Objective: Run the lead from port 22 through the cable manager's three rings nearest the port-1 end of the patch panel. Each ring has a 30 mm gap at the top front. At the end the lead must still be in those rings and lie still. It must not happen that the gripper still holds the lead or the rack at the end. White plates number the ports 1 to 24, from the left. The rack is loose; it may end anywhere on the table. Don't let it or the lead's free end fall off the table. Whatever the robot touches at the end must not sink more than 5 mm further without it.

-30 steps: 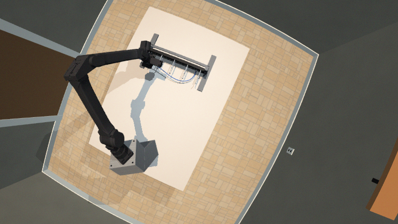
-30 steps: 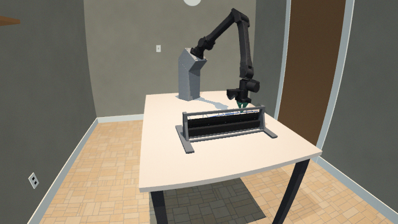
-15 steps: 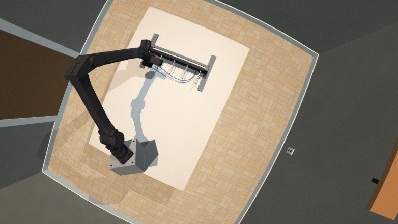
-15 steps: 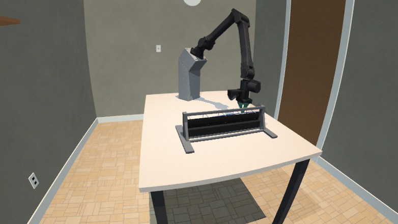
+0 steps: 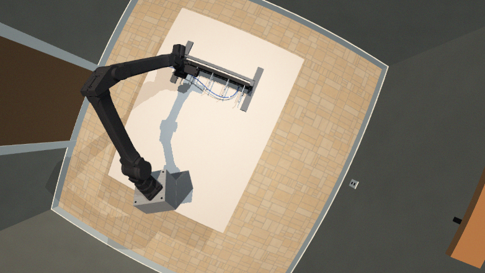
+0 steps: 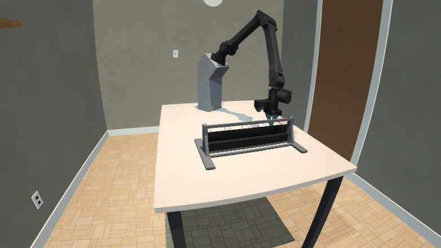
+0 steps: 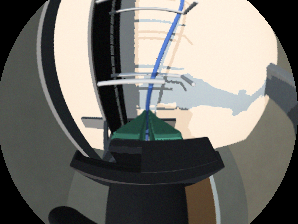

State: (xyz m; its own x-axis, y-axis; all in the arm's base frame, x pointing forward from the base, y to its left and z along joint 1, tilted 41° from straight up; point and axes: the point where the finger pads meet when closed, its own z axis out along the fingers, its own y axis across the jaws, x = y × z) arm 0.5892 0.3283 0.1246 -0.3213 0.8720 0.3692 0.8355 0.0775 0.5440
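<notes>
My gripper is now 12 cm short of the grey rack, 12 cm to the left of it and 1 cm above it.
</notes>
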